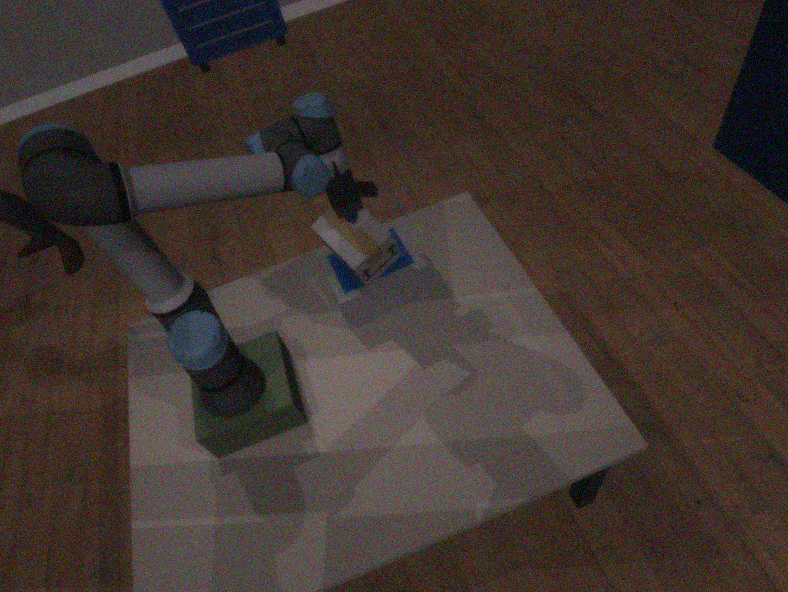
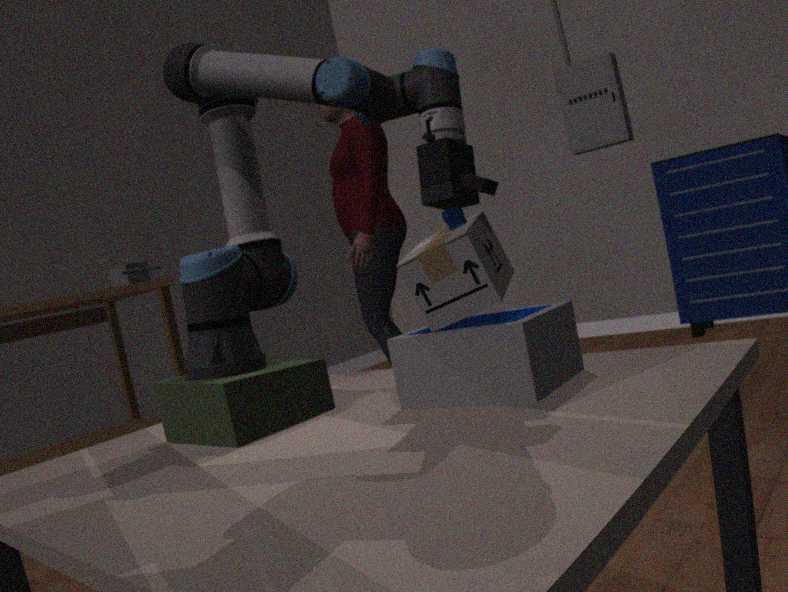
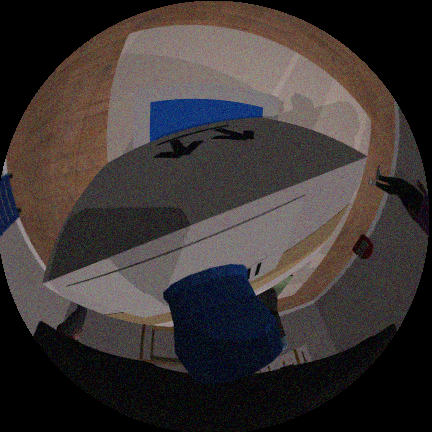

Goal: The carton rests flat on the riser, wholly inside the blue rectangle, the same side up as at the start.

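The carton is a white box with tan tape and black arrows. It hangs tilted from my blue suction cup, which is on its top face. Its printed arrows point upward, leaning with the box. The carton is over the pale grey riser. Its low corner is close above the riser's top; whether it touches is hard to tell. The blue rectangle on the riser's top is partly hidden by the carton.
The arm's green base block stands on the table beside the riser. A person in red stands behind the arm. A blue drawer cabinet and a wooden bench are farther back.
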